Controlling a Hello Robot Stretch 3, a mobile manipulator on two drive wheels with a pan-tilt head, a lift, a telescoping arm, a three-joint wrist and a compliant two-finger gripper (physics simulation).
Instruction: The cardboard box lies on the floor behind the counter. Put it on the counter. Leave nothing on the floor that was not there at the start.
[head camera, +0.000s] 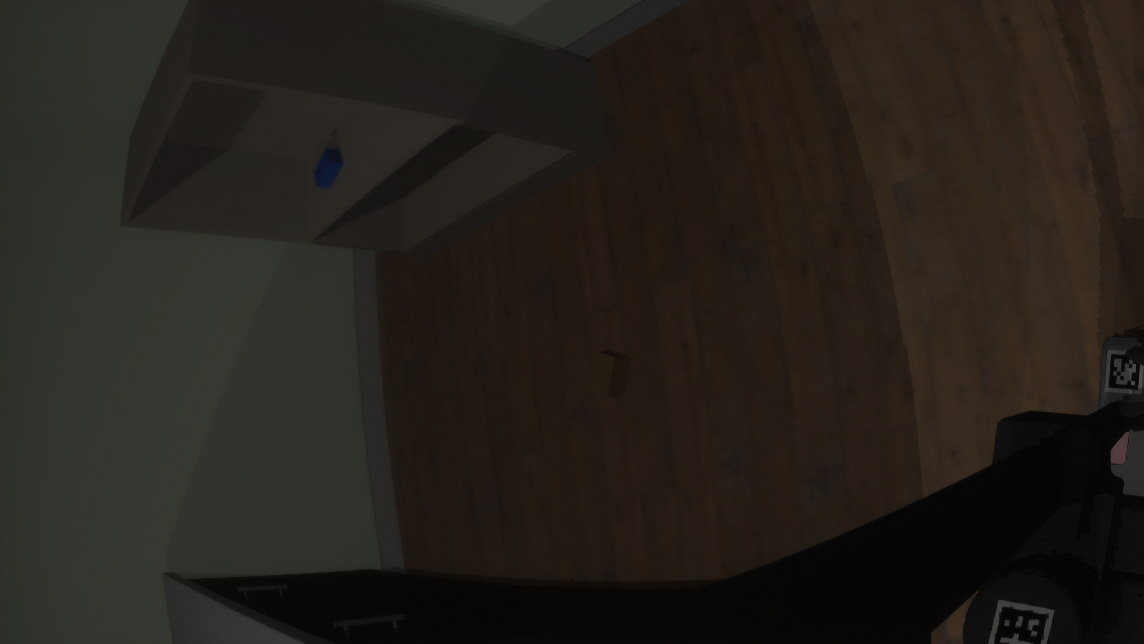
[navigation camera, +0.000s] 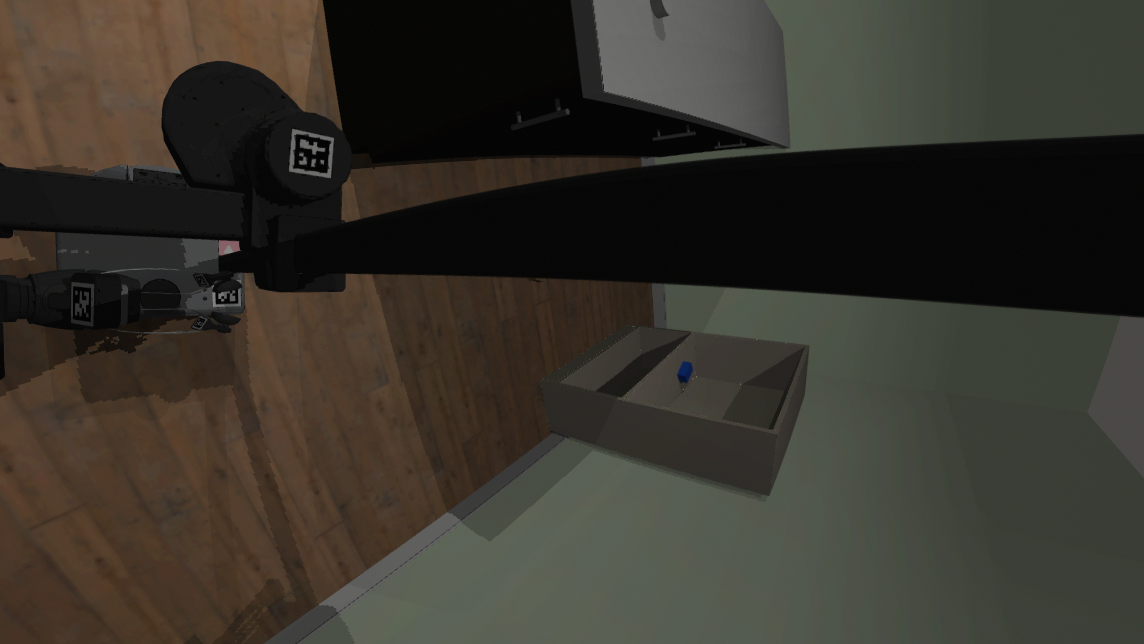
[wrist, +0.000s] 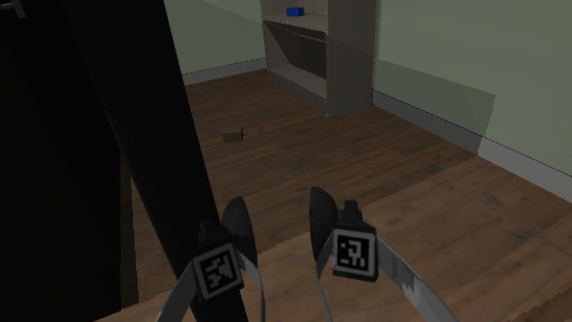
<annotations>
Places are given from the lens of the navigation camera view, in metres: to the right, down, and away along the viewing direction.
my gripper (navigation camera: 239, 302): -0.48, -0.03, 0.50
counter (navigation camera: 409, 87): -0.37, -0.53, 0.82
shelf unit (navigation camera: 732, 424): 0.56, 0.36, 1.34
The marked spots on the shelf unit and the counter are 1.39 m apart.
</annotations>
